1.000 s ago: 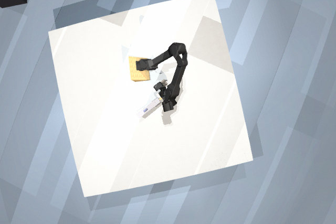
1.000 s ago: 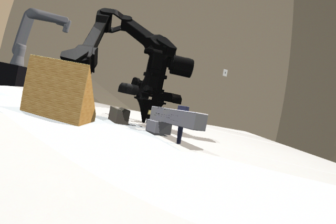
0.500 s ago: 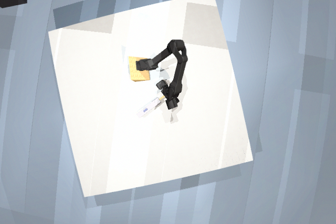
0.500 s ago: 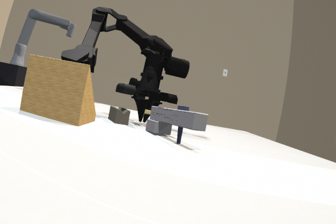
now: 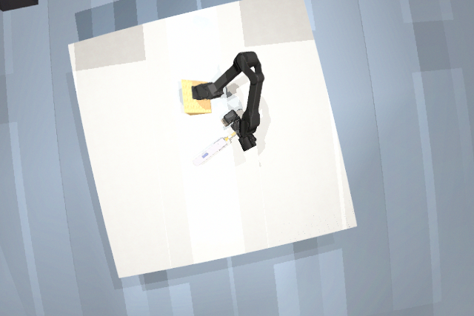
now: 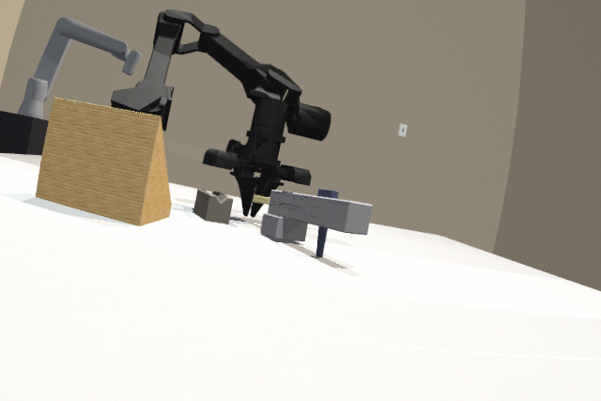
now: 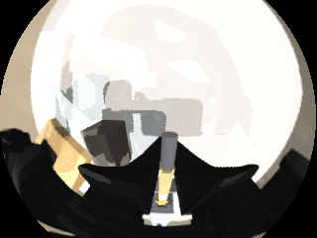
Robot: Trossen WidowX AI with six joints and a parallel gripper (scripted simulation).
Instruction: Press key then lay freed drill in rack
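My gripper tip is now 40 mm below the drill, 30 mm to the left of it and 20 mm short of it. Round my gripper tip: key: 180 mm to the right, 110 mm ahead, 40 mm above; rack block: 60 mm behind, 50 mm to the right, 10 mm above; grey housing: 150 mm to the right, 100 mm ahead, 40 mm above.
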